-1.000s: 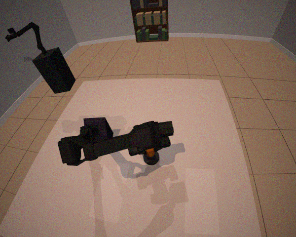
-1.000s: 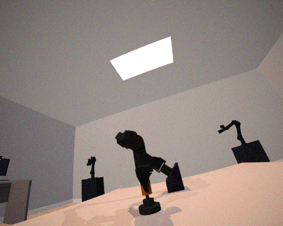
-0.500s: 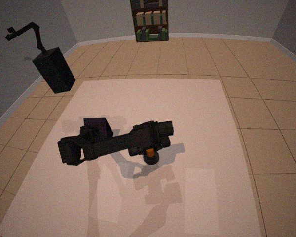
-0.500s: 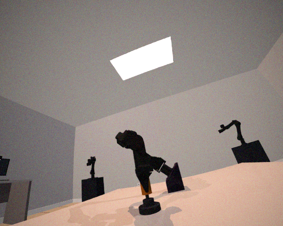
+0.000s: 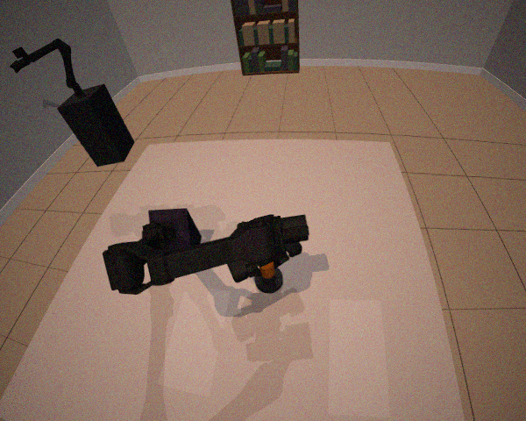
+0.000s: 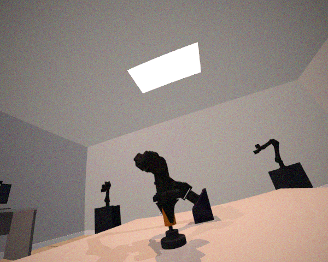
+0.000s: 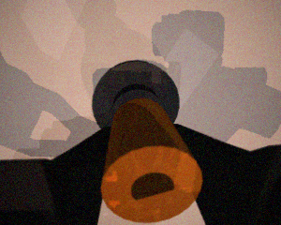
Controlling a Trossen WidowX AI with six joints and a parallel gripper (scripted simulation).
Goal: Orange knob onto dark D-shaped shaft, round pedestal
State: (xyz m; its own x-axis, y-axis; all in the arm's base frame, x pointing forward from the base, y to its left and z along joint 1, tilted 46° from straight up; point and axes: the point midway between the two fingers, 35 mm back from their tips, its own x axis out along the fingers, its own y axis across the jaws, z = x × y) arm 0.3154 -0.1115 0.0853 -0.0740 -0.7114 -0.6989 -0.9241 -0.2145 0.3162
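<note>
My gripper tip is 20 mm below the orange knob. Round my gripper tip: round pedestal: 40 mm below.
</note>
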